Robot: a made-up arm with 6 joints.
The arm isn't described. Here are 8 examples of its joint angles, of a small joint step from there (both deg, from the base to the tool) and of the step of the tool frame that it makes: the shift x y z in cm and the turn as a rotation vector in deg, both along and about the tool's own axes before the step.
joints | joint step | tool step
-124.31 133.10 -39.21 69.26 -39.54 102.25 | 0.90 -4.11 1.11 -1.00 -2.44 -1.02 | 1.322 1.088 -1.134 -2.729 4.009 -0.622
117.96 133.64 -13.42 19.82 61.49 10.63 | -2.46 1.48 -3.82 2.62 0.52 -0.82 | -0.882 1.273 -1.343 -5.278 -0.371 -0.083
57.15 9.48 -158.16 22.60 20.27 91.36 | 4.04 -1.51 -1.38 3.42 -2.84 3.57 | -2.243 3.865 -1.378 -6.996 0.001 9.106
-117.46 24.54 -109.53 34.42 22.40 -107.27 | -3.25 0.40 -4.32 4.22 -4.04 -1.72 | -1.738 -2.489 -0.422 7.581 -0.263 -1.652
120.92 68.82 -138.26 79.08 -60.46 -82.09 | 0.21 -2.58 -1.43 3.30 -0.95 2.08 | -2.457 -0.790 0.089 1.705 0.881 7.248
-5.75 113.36 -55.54 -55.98 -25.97 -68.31 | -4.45 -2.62 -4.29 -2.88 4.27 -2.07 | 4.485 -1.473 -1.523 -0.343 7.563 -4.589
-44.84 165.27 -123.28 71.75 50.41 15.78 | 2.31 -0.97 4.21 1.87 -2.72 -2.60 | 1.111 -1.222 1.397 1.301 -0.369 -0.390
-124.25 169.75 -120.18 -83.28 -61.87 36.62 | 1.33 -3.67 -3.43 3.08 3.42 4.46 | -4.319 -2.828 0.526 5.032 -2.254 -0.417
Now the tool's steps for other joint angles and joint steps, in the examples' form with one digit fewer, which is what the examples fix.
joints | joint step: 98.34 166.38 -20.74 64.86 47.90 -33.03 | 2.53 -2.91 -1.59 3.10 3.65 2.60
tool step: -0.55 1.62 -0.80 -2.83 -1.62 0.95
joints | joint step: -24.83 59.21 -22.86 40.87 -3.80 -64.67 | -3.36 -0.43 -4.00 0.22 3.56 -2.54
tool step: -1.54 -1.82 -0.24 1.31 -1.26 -0.66
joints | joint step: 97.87 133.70 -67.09 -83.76 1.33 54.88 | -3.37 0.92 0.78 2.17 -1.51 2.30
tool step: 1.75 -1.04 0.40 -0.65 1.42 7.44
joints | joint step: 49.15 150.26 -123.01 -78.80 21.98 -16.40 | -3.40 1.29 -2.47 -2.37 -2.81 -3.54
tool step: 2.49 -0.33 1.13 1.86 0.71 -3.98
